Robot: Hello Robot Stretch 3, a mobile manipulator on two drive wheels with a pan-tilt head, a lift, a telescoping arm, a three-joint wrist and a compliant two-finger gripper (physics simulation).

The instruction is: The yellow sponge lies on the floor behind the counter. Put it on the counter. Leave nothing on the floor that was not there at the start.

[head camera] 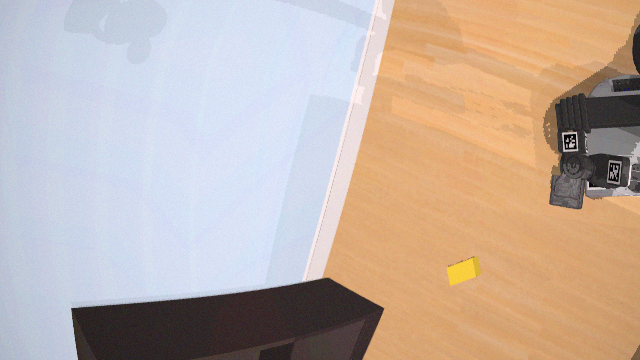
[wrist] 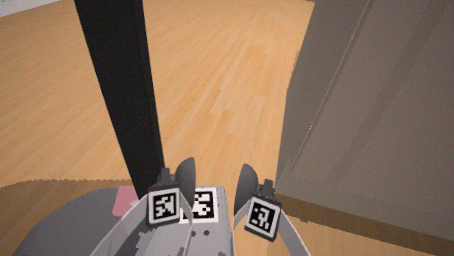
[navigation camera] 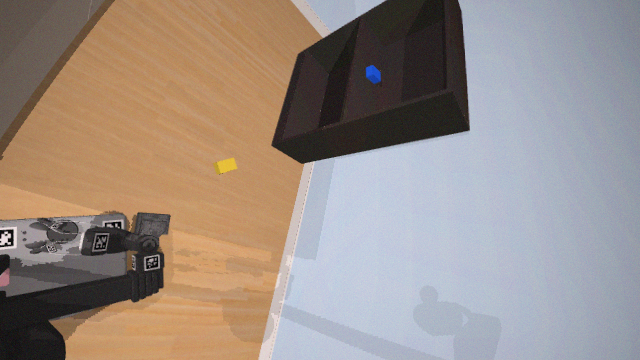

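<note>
On the navigation camera you've got my gripper point(navigation camera: 29, 235) and a dark bookshelf point(navigation camera: 423, 94). The wrist view has the gripper too point(wrist: 216, 178), and there's a counter point(wrist: 360, 134) in it as well.
</note>
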